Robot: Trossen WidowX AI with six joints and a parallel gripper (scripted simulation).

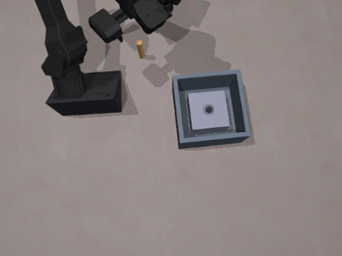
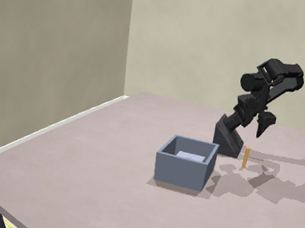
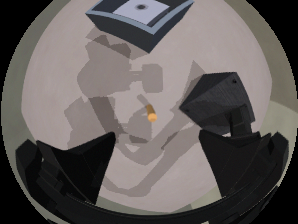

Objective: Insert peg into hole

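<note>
Right now my hand is 14 cm above the orange peg. From my hand the other things lie so: pale plate: 17 cm to the right, 16 cm ahead, 13 cm below; blue-grey box: 17 cm to the right, 16 cm ahead, 15 cm below.
</note>
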